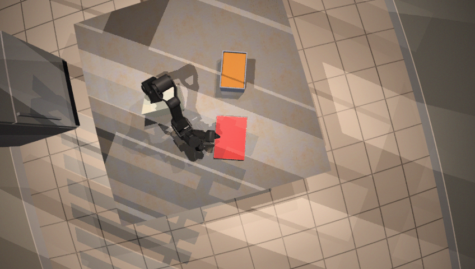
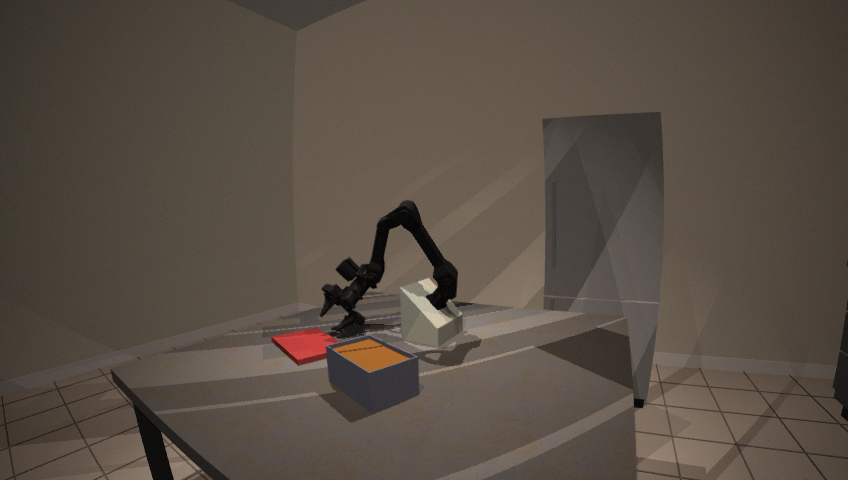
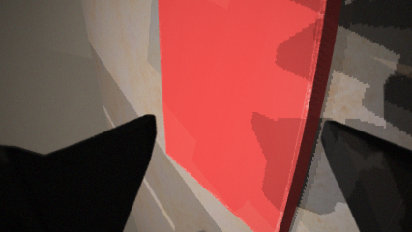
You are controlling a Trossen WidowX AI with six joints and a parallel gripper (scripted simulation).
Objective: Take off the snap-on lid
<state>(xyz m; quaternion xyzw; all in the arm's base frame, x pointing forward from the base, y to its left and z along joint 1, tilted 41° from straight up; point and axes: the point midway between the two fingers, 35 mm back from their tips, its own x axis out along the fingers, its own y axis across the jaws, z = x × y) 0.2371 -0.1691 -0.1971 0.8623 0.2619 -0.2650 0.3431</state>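
Right now my gripper tip is 80 mm short of the lid, 50 mm above it and 20 mm to the left of it. Also, from my gripper tip: blue-grey storage box: 340 mm to the left, 170 mm ahead, 10 mm below.
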